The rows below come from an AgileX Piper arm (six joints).
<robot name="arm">
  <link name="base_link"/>
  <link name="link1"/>
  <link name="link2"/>
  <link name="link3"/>
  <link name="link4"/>
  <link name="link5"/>
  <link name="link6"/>
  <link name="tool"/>
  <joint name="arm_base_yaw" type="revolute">
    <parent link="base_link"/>
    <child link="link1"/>
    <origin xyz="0 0 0.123"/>
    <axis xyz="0 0 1"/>
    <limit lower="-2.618" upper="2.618"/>
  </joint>
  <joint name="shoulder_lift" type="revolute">
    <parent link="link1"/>
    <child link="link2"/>
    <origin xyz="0 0 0" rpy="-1.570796 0 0"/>
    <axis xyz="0 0 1"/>
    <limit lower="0" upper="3.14"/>
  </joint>
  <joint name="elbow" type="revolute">
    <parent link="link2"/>
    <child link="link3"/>
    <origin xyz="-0.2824 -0.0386 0"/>
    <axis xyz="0 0 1"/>
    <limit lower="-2.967" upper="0"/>
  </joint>
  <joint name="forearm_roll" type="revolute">
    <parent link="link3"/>
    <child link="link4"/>
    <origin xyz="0.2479 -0.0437 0" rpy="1.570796 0 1.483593"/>
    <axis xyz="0 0 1"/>
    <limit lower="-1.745" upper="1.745"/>
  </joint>
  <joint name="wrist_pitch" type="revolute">
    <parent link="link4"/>
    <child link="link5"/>
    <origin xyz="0 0 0" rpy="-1.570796 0 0"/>
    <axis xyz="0 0 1"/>
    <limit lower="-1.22" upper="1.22"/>
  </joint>
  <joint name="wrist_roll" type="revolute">
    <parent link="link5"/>
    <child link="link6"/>
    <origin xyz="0 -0.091 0" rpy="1.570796 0 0"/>
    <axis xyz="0 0 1"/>
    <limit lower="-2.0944" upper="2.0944"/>
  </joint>
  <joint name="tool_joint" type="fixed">
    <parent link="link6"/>
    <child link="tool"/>
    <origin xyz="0 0 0"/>
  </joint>
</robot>
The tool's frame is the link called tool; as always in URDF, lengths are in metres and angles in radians.
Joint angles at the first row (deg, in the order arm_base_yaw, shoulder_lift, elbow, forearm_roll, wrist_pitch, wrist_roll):
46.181, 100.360, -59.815, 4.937, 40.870, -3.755
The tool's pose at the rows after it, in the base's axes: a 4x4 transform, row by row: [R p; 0 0 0 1], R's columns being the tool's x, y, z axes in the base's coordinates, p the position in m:
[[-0.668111 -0.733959 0.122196 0.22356], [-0.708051 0.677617 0.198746 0.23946], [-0.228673 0.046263 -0.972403 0.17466], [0 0 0 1]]
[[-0.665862 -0.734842 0.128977 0.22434], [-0.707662 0.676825 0.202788 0.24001], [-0.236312 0.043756 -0.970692 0.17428], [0 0 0 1]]
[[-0.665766 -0.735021 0.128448 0.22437], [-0.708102 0.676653 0.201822 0.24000], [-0.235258 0.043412 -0.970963 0.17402], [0 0 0 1]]
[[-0.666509 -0.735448 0.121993 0.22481], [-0.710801 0.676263 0.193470 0.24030], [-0.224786 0.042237 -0.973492 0.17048], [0 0 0 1]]
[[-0.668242 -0.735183 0.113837 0.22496], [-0.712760 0.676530 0.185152 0.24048], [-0.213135 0.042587 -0.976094 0.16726], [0 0 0 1]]
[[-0.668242 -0.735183 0.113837 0.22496], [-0.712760 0.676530 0.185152 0.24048], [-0.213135 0.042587 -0.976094 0.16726], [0 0 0 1]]
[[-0.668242 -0.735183 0.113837 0.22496], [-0.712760 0.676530 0.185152 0.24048], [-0.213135 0.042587 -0.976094 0.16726], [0 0 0 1]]
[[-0.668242 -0.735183 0.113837 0.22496], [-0.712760 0.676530 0.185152 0.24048], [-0.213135 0.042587 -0.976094 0.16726], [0 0 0 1]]
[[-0.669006 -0.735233 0.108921 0.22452], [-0.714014 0.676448 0.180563 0.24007], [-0.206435 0.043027 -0.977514 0.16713], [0 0 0 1]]
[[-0.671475 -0.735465 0.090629 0.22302], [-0.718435 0.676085 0.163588 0.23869], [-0.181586 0.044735 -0.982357 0.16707], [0 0 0 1]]
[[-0.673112 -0.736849 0.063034 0.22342], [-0.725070 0.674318 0.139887 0.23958], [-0.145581 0.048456 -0.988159 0.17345], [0 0 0 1]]
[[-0.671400 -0.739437 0.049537 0.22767], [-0.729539 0.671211 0.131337 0.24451], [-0.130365 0.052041 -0.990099 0.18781], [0 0 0 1]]
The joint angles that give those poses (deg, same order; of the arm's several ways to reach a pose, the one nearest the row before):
46.180, 100.878, -59.815, 4.338, 40.819, -3.756
46.181, 100.978, -59.815, 4.201, 40.266, -3.754
46.181, 101.022, -59.815, 4.174, 40.284, -3.755
46.180, 101.637, -59.814, 4.074, 40.284, -3.756
46.181, 102.189, -59.813, 4.074, 40.415, -3.755
46.181, 102.189, -59.813, 4.074, 40.415, -3.755
46.181, 102.189, -59.813, 4.074, 40.415, -3.755
46.181, 102.189, -59.813, 4.074, 40.415, -3.755
46.180, 102.191, -59.816, 4.074, 40.810, -3.755
46.180, 102.190, -59.916, 4.074, 42.368, -3.756
46.181, 102.190, -61.759, 4.074, 46.313, -3.754
46.181, 102.191, -65.527, 4.074, 50.977, -3.754

